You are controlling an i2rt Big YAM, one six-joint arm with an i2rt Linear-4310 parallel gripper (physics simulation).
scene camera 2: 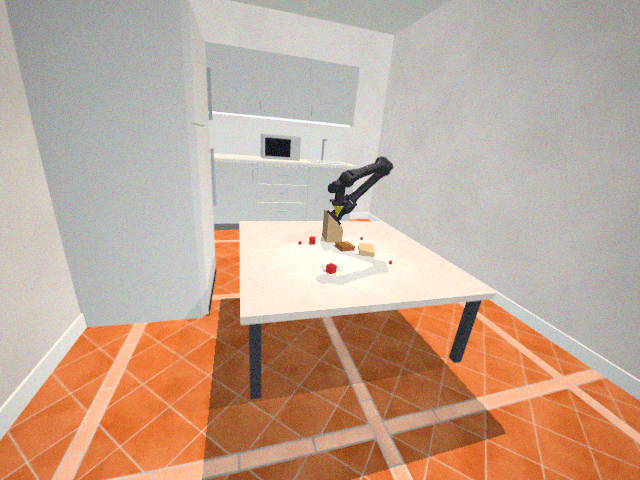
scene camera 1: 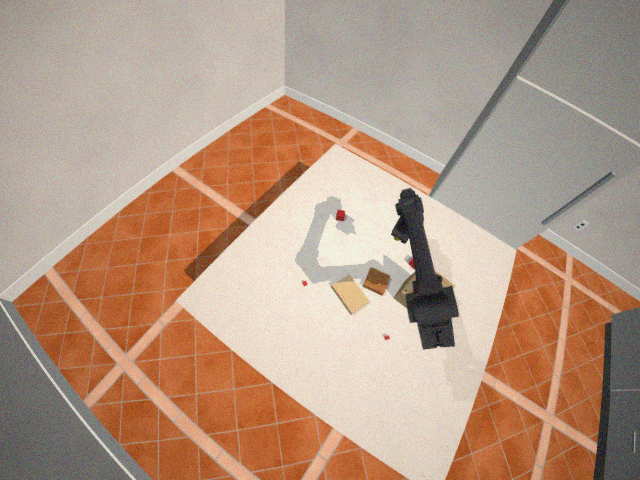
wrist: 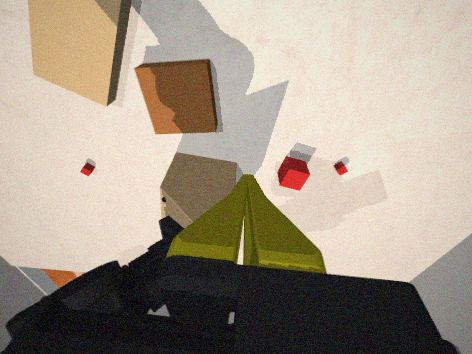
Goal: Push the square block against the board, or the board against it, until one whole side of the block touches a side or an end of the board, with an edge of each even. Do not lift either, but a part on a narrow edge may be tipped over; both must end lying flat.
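Frame: origin at the arm's base, x right, y ahead, z up, level; metres.
Seen in the pictures: gripper, fingertip midpoint: point(scene camera 2: 336, 216) point(scene camera 1: 395, 239) point(wrist: 247, 182); arm's base at its link origin: point(scene camera 2: 333, 218).
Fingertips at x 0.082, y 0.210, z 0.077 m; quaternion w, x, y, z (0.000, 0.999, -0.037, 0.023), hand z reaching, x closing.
Note:
Offsets run from my fingertips to a thing's top centre.
The brown square block {dx -0.100, dy -0.025, dz -0.206 m} point(scene camera 1: 376, 280) point(scene camera 2: 344, 246) point(wrist: 182, 97) lies flat on the table, partly in shadow. The light tan board {dx -0.218, dy +0.060, dz -0.206 m} point(scene camera 1: 349, 294) point(scene camera 2: 366, 250) point(wrist: 72, 42) lies flat beside it. A strip of table separates them, and their facing sides are not parallel in the wrist view. My gripper point(scene camera 1: 397, 238) point(wrist: 247, 182) is shut and empty. It is raised above the table, clear of both parts; in scene camera 2 its yellow fingers point(scene camera 2: 338, 211) show in front of the arm, above the block's level.
A wooden mount point(scene camera 2: 331, 227) point(wrist: 200, 182) stands at the arm's base, near the block. A red cube {dx +0.088, dy -0.162, dz -0.196 m} point(scene camera 1: 409, 260) point(scene camera 2: 312, 240) point(wrist: 294, 174) is near the mount. Another red cube {dx +0.142, dy +0.281, dz -0.196 m} point(scene camera 1: 340, 215) point(scene camera 2: 331, 268) lies farther out. Small red cubes {dx -0.272, dy +0.261, dz -0.220 m} point(scene camera 1: 304, 283) {dx -0.314, dy -0.167, dz -0.220 m} point(scene camera 1: 386, 336) {dx +0.178, dy -0.158, dz -0.220 m} point(wrist: 341, 168) are scattered around.

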